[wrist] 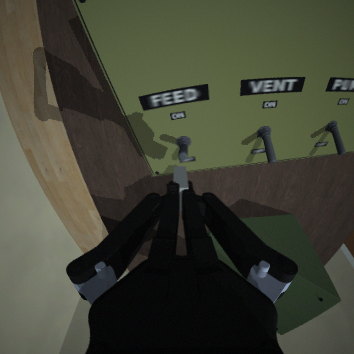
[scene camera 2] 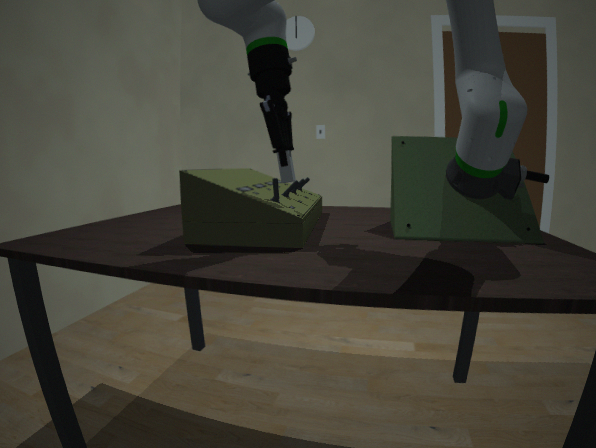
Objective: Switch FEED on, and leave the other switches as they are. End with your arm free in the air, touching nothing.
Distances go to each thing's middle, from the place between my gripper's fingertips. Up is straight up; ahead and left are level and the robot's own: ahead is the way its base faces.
Labels:
My hand is 16 cm to the left of the olive switch box (scene camera 2: 229, 207), 14 cm short of it and 5 cm above it.

